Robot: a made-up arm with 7 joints.
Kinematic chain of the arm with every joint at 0, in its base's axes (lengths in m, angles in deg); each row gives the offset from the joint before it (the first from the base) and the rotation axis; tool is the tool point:
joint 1: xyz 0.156 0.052 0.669 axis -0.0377 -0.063 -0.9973
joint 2: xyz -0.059 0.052 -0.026 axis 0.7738 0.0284 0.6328
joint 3: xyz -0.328 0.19 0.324 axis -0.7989 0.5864 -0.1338
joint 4: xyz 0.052 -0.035 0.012 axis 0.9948 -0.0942 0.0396
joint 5: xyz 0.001 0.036 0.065 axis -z
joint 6: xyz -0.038 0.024 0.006 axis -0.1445 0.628 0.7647
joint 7: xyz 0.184 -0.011 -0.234 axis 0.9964 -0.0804 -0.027
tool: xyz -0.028 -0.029 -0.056
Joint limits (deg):
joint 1: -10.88..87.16
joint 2: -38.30..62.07
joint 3: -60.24..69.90
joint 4: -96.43..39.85
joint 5: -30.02..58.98
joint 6: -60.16..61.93
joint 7: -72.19..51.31
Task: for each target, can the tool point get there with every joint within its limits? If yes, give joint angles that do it. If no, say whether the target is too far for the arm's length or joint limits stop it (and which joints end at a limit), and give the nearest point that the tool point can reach.
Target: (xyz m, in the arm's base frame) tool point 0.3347 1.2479 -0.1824
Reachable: no: too far | nearest point 0.2548 0.6570 0.5470 | short by 0.942 m
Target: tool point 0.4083 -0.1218 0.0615
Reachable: no: joint limits stop it (at a limit: joint 1, joint 2, joint 5, joint 6, joint 7) | nearest point 0.5237 0.1689 0.5637 | short by 0.592 m
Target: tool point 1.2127 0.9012 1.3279
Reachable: no: too far | nearest point 0.6948 0.4843 0.9844 | short by 0.748 m
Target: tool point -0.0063 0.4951 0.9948
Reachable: yes | joints 59.73 -13.20 30.36 -83.83 33.02 50.86 4.68
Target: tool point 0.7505 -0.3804 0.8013
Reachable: no: joint limits stop it (at a limit: joint 1, joint 2, joint 4, joint 5) | nearest point 0.6449 0.0459 0.8087 | short by 0.439 m
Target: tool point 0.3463 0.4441 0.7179
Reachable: yes | joints 49.80 -19.17 -15.45 24.42 19.41 18.00 -29.34
